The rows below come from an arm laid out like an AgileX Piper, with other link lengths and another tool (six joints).
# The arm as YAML. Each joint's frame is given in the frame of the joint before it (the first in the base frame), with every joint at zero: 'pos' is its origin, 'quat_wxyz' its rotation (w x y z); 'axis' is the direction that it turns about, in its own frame. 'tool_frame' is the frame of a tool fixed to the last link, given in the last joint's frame.
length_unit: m
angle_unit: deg
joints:
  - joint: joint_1
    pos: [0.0, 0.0, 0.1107]
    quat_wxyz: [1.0, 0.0, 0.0, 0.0]
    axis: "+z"
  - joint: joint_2
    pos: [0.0, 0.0, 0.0]
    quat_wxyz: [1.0, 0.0, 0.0, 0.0]
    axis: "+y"
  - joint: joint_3
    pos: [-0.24, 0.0, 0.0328]
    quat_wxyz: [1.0, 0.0, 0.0, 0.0]
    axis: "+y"
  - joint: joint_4
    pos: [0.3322, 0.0, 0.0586]
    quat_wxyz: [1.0, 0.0, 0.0, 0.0]
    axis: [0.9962, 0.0, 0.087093]
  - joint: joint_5
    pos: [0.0, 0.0, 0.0]
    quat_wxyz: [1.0, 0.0, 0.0, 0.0]
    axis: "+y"
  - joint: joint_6
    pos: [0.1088, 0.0, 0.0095]
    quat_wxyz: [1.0, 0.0, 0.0, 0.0]
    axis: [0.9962, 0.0, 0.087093]
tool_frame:
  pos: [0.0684, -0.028, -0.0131]
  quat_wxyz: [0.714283, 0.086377, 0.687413, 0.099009]
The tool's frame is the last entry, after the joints.
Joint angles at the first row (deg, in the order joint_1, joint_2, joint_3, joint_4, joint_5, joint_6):
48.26 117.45 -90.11 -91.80 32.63 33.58
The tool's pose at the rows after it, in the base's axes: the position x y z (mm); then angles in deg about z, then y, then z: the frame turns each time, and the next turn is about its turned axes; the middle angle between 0 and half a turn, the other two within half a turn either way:
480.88 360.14 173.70 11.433 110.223 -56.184
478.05 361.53 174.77 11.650 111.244 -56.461
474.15 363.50 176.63 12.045 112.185 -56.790
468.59 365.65 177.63 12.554 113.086 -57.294
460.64 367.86 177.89 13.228 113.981 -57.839
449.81 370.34 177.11 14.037 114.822 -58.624
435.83 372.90 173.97 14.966 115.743 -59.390
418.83 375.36 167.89 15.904 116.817 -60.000
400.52 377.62 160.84 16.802 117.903 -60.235
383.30 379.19 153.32 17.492 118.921 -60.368
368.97 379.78 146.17 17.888 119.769 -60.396
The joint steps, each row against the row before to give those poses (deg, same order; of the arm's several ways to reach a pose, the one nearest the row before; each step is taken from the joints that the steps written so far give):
0.17 -0.35 -0.03 2.30 -0.14 -2.23
0.25 -0.50 -0.02 2.71 -0.15 -2.78
0.36 -0.67 0.14 2.59 -0.15 -2.78
0.49 -0.88 0.61 2.14 -0.11 -2.42
0.69 -1.24 1.25 1.71 -0.08 -1.96
0.96 -1.60 1.93 1.11 0.00 -1.45
1.28 -1.86 2.65 0.59 0.08 -0.67
1.62 -1.97 3.20 0.21 0.29 0.18
1.86 -1.90 3.22 0.12 0.49 0.83
1.82 -1.59 2.90 0.05 0.62 1.08
1.57 -1.17 2.36 -0.03 0.68 1.23

